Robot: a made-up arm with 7 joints. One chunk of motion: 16 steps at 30 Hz.
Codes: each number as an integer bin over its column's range. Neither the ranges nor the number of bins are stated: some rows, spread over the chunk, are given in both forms.
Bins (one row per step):
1: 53 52 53 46 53 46 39
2: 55 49 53 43 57 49 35
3: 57 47 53 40 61 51 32
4: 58 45 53 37 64 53 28
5: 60 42 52 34 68 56 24
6: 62 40 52 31 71 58 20
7: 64 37 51 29 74 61 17
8: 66 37 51 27 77 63 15
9: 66 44 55 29 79 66 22
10: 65 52 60 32 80 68 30
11: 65 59 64 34 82 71 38
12: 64 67 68 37 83 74 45
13: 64 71 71 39 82 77 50
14: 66 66 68 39 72 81 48
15: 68 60 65 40 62 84 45
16: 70 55 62 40 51 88 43
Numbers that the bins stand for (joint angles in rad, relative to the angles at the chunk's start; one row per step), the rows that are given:
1: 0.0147 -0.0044 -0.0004 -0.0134 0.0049 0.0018 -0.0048
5: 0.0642 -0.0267 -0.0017 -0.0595 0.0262 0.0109 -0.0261
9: 0.1067 -0.0222 0.0022 -0.0787 0.0417 0.0200 -0.0289
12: 0.0925 0.0289 0.0193 -0.0480 0.0474 0.0273 0.0036
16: 0.1349 0.0022 0.0114 -0.0365 0.0021 0.0400 0.0008
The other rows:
2: 0.0289 -0.0111 -0.0004 -0.0249 0.0106 0.0045 -0.0105
3: 0.0430 -0.0156 -0.0004 -0.0365 0.0163 0.0064 -0.0147
4: 0.0501 -0.0200 -0.0004 -0.0480 0.0205 0.0082 -0.0204
6: 0.0784 -0.0311 -0.0017 -0.0710 0.0304 0.0127 -0.0317
7: 0.0925 -0.0378 -0.0030 -0.0787 0.0346 0.0155 -0.0360
8: 0.1067 -0.0378 -0.0030 -0.0864 0.0389 0.0173 -0.0388
10: 0.0996 -0.0044 0.0088 -0.0672 0.0431 0.0218 -0.0176
11: 0.0996 0.0111 0.0140 -0.0595 0.0460 0.0245 -0.0063
13: 0.0925 0.0378 0.0232 -0.0403 0.0460 0.0300 0.0107
14: 0.1067 0.0267 0.0193 -0.0403 0.0318 0.0336 0.0079
15: 0.1208 0.0133 0.0154 -0.0365 0.0177 0.0364 0.0036

